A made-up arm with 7 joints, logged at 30 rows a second.
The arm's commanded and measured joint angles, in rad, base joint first. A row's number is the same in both.
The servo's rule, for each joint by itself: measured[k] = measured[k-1] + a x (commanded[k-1-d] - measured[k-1]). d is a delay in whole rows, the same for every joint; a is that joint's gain. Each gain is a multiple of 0.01, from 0.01 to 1. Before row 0 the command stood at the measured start. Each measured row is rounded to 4 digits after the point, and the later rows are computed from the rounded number. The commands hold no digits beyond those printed.
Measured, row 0:
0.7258, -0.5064, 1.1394, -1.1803, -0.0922, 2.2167, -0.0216
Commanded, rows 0 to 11:
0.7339, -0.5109, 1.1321, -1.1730, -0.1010, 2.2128, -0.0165
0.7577, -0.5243, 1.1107, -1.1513, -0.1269, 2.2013, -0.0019
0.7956, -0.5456, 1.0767, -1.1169, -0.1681, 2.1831, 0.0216
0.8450, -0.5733, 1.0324, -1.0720, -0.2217, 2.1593, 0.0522
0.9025, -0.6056, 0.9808, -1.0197, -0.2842, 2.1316, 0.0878
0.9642, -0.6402, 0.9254, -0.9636, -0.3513, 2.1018, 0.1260
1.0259, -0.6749, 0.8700, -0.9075, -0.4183, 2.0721, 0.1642
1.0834, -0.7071, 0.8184, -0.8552, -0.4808, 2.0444, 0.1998
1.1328, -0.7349, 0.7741, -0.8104, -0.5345, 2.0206, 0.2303
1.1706, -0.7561, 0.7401, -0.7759, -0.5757, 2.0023, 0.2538
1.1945, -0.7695, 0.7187, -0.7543, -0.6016, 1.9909, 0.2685
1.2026, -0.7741, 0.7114, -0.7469, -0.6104, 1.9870, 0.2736
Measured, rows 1 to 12:
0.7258, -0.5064, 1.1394, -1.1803, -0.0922, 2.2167, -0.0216
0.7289, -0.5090, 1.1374, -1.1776, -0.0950, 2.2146, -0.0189
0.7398, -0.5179, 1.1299, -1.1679, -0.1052, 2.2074, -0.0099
0.7610, -0.5340, 1.1150, -1.1490, -0.1253, 2.1943, 0.0068
0.7929, -0.5568, 1.0919, -1.1205, -0.1561, 2.1754, 0.0309
0.8345, -0.5851, 1.0608, -1.0832, -0.1971, 2.1517, 0.0611
0.8838, -0.6171, 1.0229, -1.0389, -0.2464, 2.1248, 0.0955
0.9378, -0.6506, 0.9801, -0.9903, -0.3014, 2.0963, 0.1319
0.9931, -0.6834, 0.9348, -0.9403, -0.3588, 2.0683, 0.1679
1.0462, -0.7133, 0.8898, -0.8922, -0.4150, 2.0425, 0.2010
1.0935, -0.7381, 0.8479, -0.8492, -0.4664, 2.0208, 0.2290
1.1319, -0.7563, 0.8117, -0.8141, -0.5097, 2.0047, 0.2499
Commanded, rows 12 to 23:
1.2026, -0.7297, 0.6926, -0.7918, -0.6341, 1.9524, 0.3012
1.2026, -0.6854, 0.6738, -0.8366, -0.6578, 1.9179, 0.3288
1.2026, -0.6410, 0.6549, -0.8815, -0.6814, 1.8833, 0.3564
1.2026, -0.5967, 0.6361, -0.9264, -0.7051, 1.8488, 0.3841
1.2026, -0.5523, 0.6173, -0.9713, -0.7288, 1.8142, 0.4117
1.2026, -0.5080, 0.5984, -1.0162, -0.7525, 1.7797, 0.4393
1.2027, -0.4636, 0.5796, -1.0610, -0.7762, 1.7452, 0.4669
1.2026, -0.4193, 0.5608, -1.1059, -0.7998, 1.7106, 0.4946
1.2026, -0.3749, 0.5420, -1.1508, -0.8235, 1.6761, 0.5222
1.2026, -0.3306, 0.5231, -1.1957, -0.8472, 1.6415, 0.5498
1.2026, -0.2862, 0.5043, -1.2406, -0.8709, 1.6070, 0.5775
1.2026, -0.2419, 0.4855, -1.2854, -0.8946, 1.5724, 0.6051
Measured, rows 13 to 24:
1.1588, -0.7666, 0.7836, -0.7892, -0.5419, 1.9951, 0.2625
1.1754, -0.7452, 0.7581, -0.7902, -0.5714, 1.9720, 0.2830
1.1857, -0.7105, 0.7345, -0.8074, -0.5990, 1.9428, 0.3073
1.1921, -0.6702, 0.7122, -0.8348, -0.6254, 1.9107, 0.3333
1.1961, -0.6276, 0.6909, -0.8687, -0.6509, 1.8773, 0.3602
1.1986, -0.5839, 0.6703, -0.9067, -0.6758, 1.8432, 0.3875
1.2001, -0.5399, 0.6502, -0.9472, -0.7003, 1.8089, 0.4150
1.2011, -0.4956, 0.6304, -0.9893, -0.7246, 1.7745, 0.4425
1.2017, -0.4513, 0.6109, -1.0324, -0.7487, 1.7400, 0.4701
1.2020, -0.4070, 0.5916, -1.0762, -0.7726, 1.7055, 0.4977
1.2022, -0.3627, 0.5724, -1.1204, -0.7965, 1.6709, 0.5253
1.2024, -0.3183, 0.5533, -1.1649, -0.8203, 1.6364, 0.5530

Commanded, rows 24 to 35:
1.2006, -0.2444, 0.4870, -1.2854, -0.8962, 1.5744, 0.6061
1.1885, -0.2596, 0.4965, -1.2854, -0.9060, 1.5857, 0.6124
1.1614, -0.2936, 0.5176, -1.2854, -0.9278, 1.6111, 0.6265
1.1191, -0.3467, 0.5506, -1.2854, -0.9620, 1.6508, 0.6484
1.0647, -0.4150, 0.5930, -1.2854, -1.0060, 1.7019, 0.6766
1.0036, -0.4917, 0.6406, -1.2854, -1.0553, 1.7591, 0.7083
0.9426, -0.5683, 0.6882, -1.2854, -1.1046, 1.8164, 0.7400
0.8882, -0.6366, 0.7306, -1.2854, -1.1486, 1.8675, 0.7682
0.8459, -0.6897, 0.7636, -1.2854, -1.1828, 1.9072, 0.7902
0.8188, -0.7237, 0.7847, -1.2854, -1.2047, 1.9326, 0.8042
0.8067, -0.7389, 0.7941, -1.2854, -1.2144, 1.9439, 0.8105
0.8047, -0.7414, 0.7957, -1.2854, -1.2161, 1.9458, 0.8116
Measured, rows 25 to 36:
1.2025, -0.2740, 0.5343, -1.2095, -0.8441, 1.6018, 0.5806
1.2018, -0.2568, 0.5211, -1.2376, -0.8608, 1.5870, 0.5941
1.1967, -0.2584, 0.5142, -1.2553, -0.8753, 1.5863, 0.6038
1.1833, -0.2788, 0.5152, -1.2664, -0.8921, 1.5997, 0.6158
1.1589, -0.3182, 0.5251, -1.2734, -0.9145, 1.6273, 0.6331
1.1231, -0.3743, 0.5441, -1.2778, -0.9438, 1.6676, 0.6562
1.0777, -0.4424, 0.5711, -1.2806, -0.9795, 1.7170, 0.6838
1.0264, -0.5154, 0.6039, -1.2824, -1.0195, 1.7707, 0.7136
0.9739, -0.5857, 0.6394, -1.2835, -1.0608, 1.8230, 0.7425
0.9253, -0.6460, 0.6742, -1.2842, -1.0998, 1.8685, 0.7678
0.8848, -0.6911, 0.7051, -1.2846, -1.1334, 1.9031, 0.7871
0.8551, -0.7188, 0.7300, -1.2849, -1.1593, 1.9251, 0.7995

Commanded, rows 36 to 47:
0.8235, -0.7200, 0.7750, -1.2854, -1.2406, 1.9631, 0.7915
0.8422, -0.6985, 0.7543, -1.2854, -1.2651, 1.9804, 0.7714
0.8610, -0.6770, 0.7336, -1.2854, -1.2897, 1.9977, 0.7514
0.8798, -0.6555, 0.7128, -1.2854, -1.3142, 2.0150, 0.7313
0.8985, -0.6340, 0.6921, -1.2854, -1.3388, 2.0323, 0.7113
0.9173, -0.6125, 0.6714, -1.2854, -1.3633, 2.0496, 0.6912
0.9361, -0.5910, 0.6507, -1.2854, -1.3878, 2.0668, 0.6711
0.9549, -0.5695, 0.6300, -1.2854, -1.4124, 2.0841, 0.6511
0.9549, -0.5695, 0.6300, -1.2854, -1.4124, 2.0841, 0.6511
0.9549, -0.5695, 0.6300, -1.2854, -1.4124, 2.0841, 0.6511
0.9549, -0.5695, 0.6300, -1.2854, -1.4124, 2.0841, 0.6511
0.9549, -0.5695, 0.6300, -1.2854, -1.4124, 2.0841, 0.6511
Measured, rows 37 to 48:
0.8359, -0.7319, 0.7484, -1.2851, -1.1775, 1.9363, 0.8059
0.8312, -0.7250, 0.7558, -1.2852, -1.1977, 1.9508, 0.7983
0.8354, -0.7096, 0.7554, -1.2853, -1.2193, 1.9668, 0.7840
0.8451, -0.6907, 0.7493, -1.2853, -1.2418, 1.9835, 0.7667
0.8583, -0.6703, 0.7391, -1.2853, -1.2650, 2.0005, 0.7479
0.8736, -0.6492, 0.7259, -1.2853, -1.2886, 2.0177, 0.7285
0.8902, -0.6279, 0.7106, -1.2853, -1.3125, 2.0349, 0.7087
0.9076, -0.6065, 0.6938, -1.2853, -1.3366, 2.0521, 0.6888
0.9256, -0.5850, 0.6759, -1.2853, -1.3609, 2.0694, 0.6688
0.9367, -0.5760, 0.6630, -1.2853, -1.3774, 2.0773, 0.6594
0.9436, -0.5722, 0.6538, -1.2853, -1.3886, 2.0810, 0.6550
0.9479, -0.5706, 0.6471, -1.2853, -1.3962, 2.0827, 0.6529

